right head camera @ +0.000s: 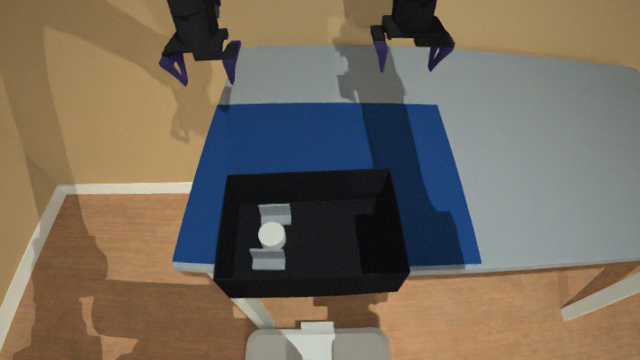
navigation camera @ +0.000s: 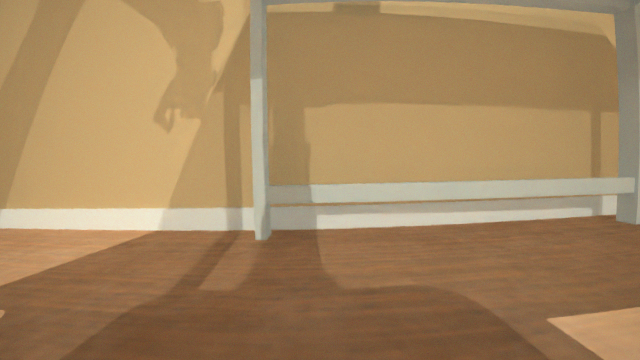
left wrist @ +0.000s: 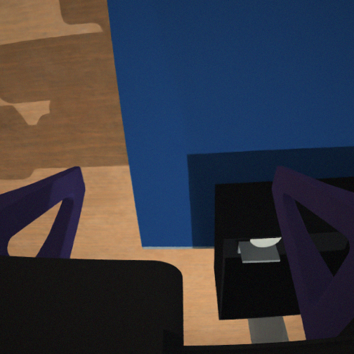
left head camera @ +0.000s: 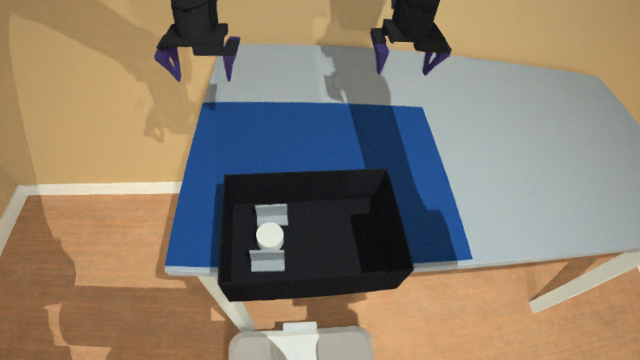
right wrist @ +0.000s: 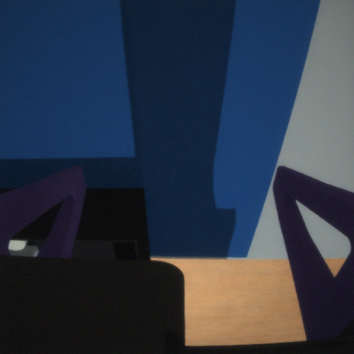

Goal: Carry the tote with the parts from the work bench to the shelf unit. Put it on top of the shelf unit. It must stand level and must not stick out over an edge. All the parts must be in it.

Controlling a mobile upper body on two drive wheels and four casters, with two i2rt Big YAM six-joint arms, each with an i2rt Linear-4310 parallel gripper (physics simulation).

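Frame: origin at the left arm's base, x ahead, y left, z up, level; centimetres.
Seen in the pictures: left gripper, fingertip midpoint: [right head camera: 209, 83] [left head camera: 204, 79]; right gripper, fingertip midpoint: [right head camera: 405, 70] [left head camera: 401, 73].
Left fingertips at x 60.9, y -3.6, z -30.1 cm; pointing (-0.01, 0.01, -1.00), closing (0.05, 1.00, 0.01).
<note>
Pixels of each thing's middle, then the offset from my left fingertips to it. "spot": a spot on its surface instead. Level surfaces: height alone.
- black tote, body centre: [left head camera: 311, 233] [right head camera: 310, 233] dx -25.1, dy -19.4, dz -14.3 cm
- white cylinder, body centre: [left head camera: 270, 237] [right head camera: 272, 236] dx -23.9, dy -12.0, dz -17.8 cm
- blue mat, its level: dz -19.3 cm
- grey work bench, its level: dz -19.5 cm
- bench leg, surface spot: [navigation camera: 259, 150] spot: dx +37.3, dy +0.3, dz -81.2 cm
The black tote [left head camera: 310, 187] [right head camera: 310, 185] [left wrist: 240, 210] [right wrist: 115, 215] is upright at the bench's front edge; its near wall overlaps that edge in the head views. Inside, at the left, are a white cylinder [left head camera: 270, 236] [right head camera: 272, 235] and two grey angled parts: one [left head camera: 272, 215] [right head camera: 276, 215] behind the cylinder and one [left head camera: 267, 261] [right head camera: 268, 259] in front of it. My left gripper [left head camera: 204, 80] [right head camera: 209, 84] [left wrist: 178, 176] and right gripper [left head camera: 403, 74] [right head camera: 406, 71] [right wrist: 179, 169] are open and empty, beyond the tote's far wall and apart from it. The shelf unit does not show.
The tote overlaps a blue mat [left head camera: 280, 135] [right head camera: 290, 135] on the grey work bench [left head camera: 540, 150] [right head camera: 540, 150]. A wall stands behind the bench. The robot's light grey base [left head camera: 345, 345] [right head camera: 360, 345] is in front. A bench leg [navigation camera: 259, 150] shows in the navigation view.
</note>
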